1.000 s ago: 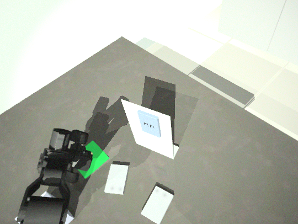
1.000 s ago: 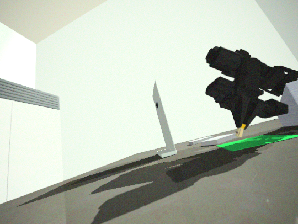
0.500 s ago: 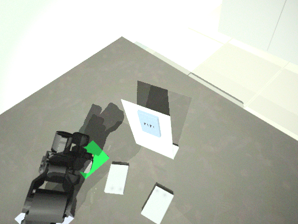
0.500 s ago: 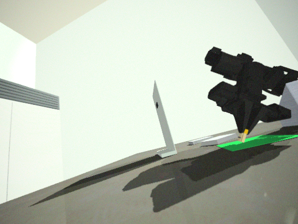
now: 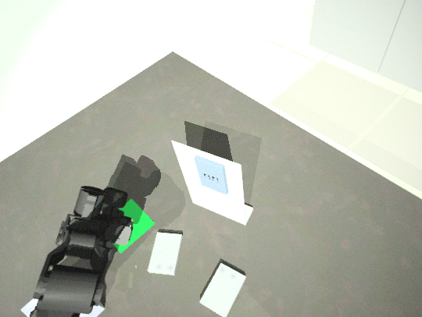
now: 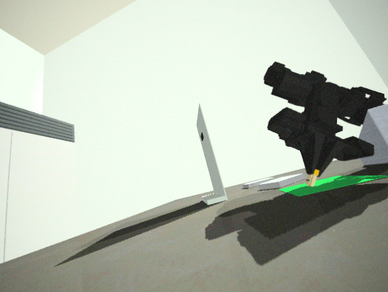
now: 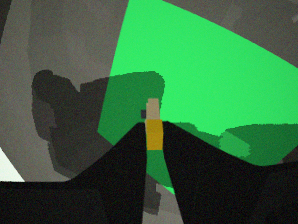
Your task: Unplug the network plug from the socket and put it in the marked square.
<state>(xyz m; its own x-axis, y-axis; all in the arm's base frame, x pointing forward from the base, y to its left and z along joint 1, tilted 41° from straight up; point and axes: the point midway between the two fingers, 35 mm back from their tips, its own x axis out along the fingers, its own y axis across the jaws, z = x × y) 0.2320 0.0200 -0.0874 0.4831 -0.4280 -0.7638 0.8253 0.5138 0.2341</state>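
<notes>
My gripper tip is right at the network plug. From my gripper tip the other things lie so: green marked square: 10 mm behind, 20 mm below.
</notes>
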